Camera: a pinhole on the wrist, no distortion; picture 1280 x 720 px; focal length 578.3 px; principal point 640.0 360.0 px. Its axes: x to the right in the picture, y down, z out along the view. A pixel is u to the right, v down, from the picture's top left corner.
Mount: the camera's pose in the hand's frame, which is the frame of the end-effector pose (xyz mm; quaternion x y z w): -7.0 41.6 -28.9 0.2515 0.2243 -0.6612 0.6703
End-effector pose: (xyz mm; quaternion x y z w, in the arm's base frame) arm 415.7 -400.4 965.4 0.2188 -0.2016 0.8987 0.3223
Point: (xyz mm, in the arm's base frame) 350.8 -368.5 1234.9
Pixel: outside the picture
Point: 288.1 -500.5 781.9
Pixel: behind the camera
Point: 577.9 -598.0 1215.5
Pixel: 311 262
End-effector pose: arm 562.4 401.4 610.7 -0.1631 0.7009 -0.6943 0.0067
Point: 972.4 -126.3 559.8
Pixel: 265 107
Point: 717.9 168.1 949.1
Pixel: 803 361
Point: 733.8 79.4 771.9
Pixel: 560 323
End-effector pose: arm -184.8 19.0 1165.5 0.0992 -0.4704 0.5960 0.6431
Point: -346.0 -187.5 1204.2
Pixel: 73 158
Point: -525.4 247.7 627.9
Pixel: behind the camera
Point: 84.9 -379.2 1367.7
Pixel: 842 199
